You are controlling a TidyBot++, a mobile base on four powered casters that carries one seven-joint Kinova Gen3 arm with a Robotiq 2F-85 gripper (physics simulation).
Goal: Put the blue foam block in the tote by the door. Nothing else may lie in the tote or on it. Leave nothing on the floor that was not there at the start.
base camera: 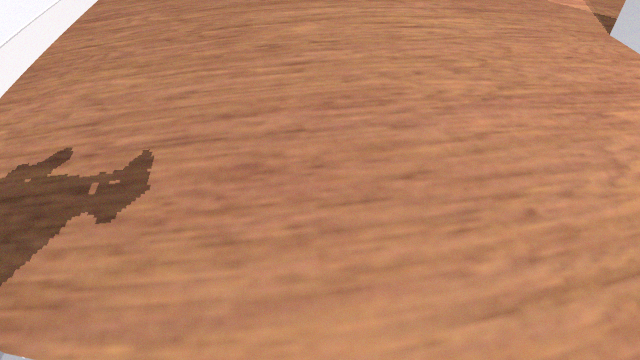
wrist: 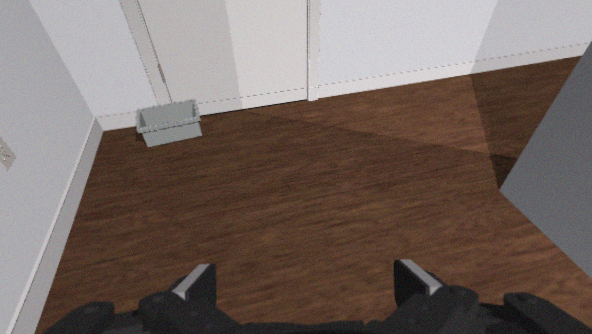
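Observation:
A grey tote (wrist: 167,123) is there for me to see, and so is a door frame (wrist: 227,63). In the base camera view the grey tote is out of frame. I can also see my gripper (wrist: 305,281).

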